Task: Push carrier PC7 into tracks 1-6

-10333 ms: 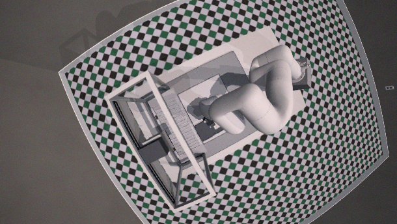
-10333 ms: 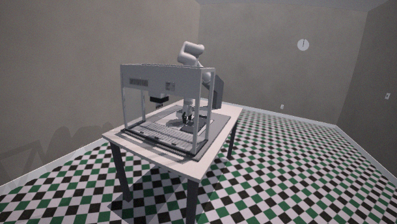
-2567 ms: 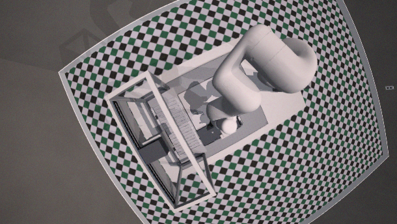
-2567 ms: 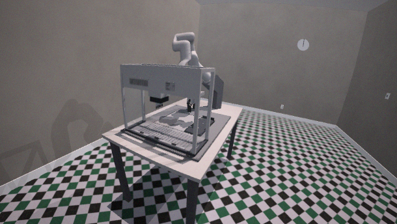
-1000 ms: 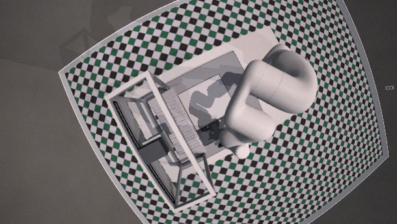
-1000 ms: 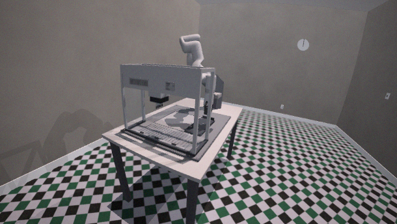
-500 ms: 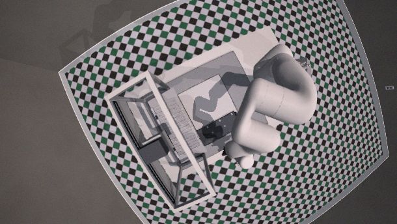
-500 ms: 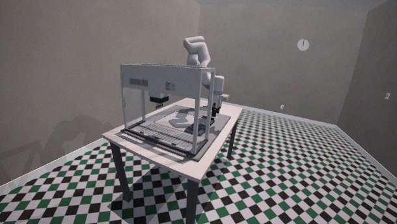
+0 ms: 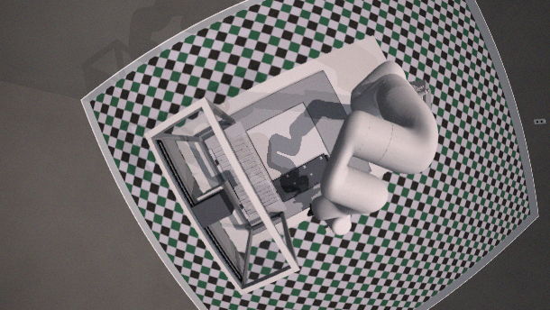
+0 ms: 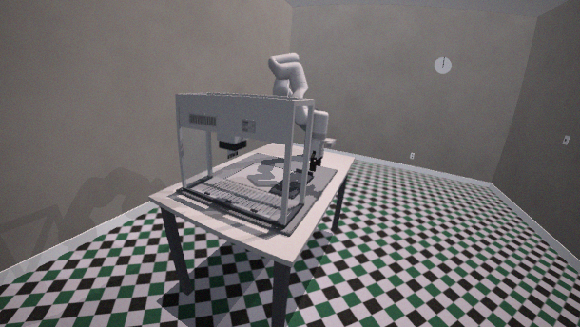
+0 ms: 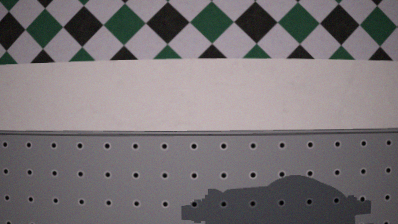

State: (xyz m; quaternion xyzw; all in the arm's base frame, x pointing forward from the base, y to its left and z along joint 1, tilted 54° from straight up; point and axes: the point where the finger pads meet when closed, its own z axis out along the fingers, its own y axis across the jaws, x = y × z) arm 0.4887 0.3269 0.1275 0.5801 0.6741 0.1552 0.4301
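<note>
Right now my hand is 110 mm to the left of the carrier PC7 and 110 mm above it.
</note>
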